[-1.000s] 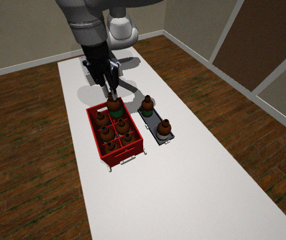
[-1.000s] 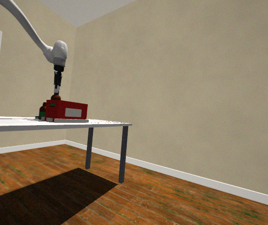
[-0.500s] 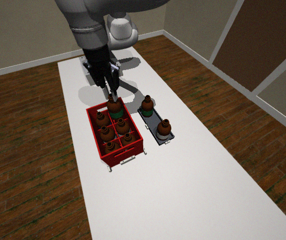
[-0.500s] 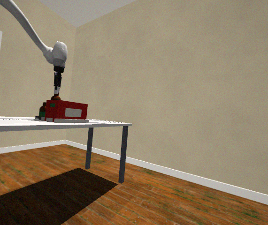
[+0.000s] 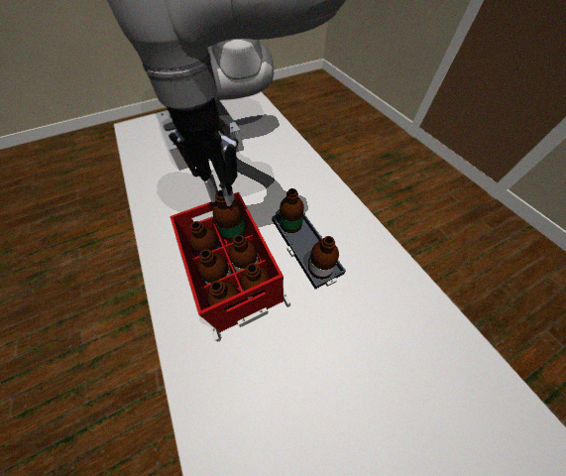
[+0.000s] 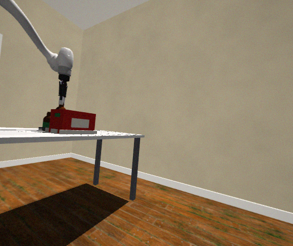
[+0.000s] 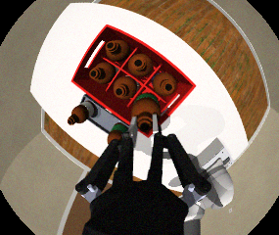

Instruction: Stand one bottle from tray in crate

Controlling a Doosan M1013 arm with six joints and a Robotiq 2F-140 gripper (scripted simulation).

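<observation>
The bottle lies 90 mm below my hand. From my hand the other things lie so: red crate 90 mm ahead, 50 mm to the right, 170 mm below; dark tray 100 mm ahead, 190 mm to the left, 240 mm below.
</observation>
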